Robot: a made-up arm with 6 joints. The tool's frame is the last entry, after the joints.
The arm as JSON. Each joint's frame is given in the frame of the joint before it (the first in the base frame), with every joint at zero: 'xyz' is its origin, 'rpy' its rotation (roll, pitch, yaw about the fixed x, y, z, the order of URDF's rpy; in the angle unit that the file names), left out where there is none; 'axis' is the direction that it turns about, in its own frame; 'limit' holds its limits. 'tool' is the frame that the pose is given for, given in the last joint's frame.
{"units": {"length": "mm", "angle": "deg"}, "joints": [
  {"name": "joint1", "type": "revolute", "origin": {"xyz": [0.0, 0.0, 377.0]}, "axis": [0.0, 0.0, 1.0], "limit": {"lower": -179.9, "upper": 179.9}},
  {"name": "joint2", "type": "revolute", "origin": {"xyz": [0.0, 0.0, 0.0], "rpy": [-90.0, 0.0, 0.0]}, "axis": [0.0, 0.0, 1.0], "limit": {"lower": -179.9, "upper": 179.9}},
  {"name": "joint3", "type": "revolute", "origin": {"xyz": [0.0, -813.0, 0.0], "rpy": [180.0, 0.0, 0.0]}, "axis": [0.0, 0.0, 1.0], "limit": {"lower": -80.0, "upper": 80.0}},
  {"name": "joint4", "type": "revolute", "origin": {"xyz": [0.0, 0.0, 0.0], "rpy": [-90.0, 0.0, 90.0]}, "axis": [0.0, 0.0, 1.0], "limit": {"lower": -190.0, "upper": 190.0}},
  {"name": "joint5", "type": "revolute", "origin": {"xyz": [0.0, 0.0, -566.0], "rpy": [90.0, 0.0, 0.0]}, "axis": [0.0, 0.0, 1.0], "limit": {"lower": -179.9, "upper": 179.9}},
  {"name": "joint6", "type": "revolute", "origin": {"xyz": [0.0, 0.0, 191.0], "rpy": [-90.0, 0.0, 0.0]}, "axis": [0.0, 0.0, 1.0], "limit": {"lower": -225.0, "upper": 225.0}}
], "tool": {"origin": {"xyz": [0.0, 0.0, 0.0], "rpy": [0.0, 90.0, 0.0]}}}
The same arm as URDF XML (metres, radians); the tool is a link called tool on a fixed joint. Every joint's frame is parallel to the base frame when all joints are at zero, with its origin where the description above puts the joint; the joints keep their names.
<robot name="arm">
  <joint name="tool_fixed" type="fixed">
    <parent link="link6"/>
    <child link="tool"/>
    <origin xyz="0.0000 0.0000 0.0000" rpy="0.0000 0.0000 0.0000"/>
  </joint>
  <joint name="joint6" type="revolute">
    <parent link="link5"/>
    <child link="link6"/>
    <origin xyz="0.0000 -0.1910 0.0000" rpy="0.0000 0.0000 0.0000"/>
    <axis xyz="-1 0 0"/>
    <limit lower="-3.9270" upper="3.9270"/>
  </joint>
  <joint name="joint5" type="revolute">
    <parent link="link4"/>
    <child link="link5"/>
    <origin xyz="0.5660 0.0000 0.0000" rpy="0.0000 0.0000 0.0000"/>
    <axis xyz="0 -1 0"/>
    <limit lower="-3.1398" upper="3.1398"/>
  </joint>
  <joint name="joint4" type="revolute">
    <parent link="link3"/>
    <child link="link4"/>
    <origin xyz="0.0000 0.0000 0.0000" rpy="0.0000 0.0000 0.0000"/>
    <axis xyz="-1 0 0"/>
    <limit lower="-3.3161" upper="3.3161"/>
  </joint>
  <joint name="joint3" type="revolute">
    <parent link="link2"/>
    <child link="link3"/>
    <origin xyz="0.0000 0.0000 0.8130" rpy="0.0000 0.0000 0.0000"/>
    <axis xyz="0 -1 0"/>
    <limit lower="-1.3963" upper="1.3963"/>
  </joint>
  <joint name="joint2" type="revolute">
    <parent link="link1"/>
    <child link="link2"/>
    <origin xyz="0.0000 0.0000 0.0000" rpy="0.0000 0.0000 0.0000"/>
    <axis xyz="0 1 0"/>
    <limit lower="-3.1398" upper="3.1398"/>
  </joint>
  <joint name="joint1" type="revolute">
    <parent link="base_link"/>
    <child link="link1"/>
    <origin xyz="0.0000 0.0000 0.3770" rpy="0.0000 0.0000 0.0000"/>
    <axis xyz="0 0 1"/>
    <limit lower="-3.1398" upper="3.1398"/>
  </joint>
  <link name="base_link"/>
  <link name="link1"/>
  <link name="link2"/>
  <link name="link3"/>
  <link name="link4"/>
  <link name="link5"/>
  <link name="link6"/>
  <link name="tool"/>
</robot>

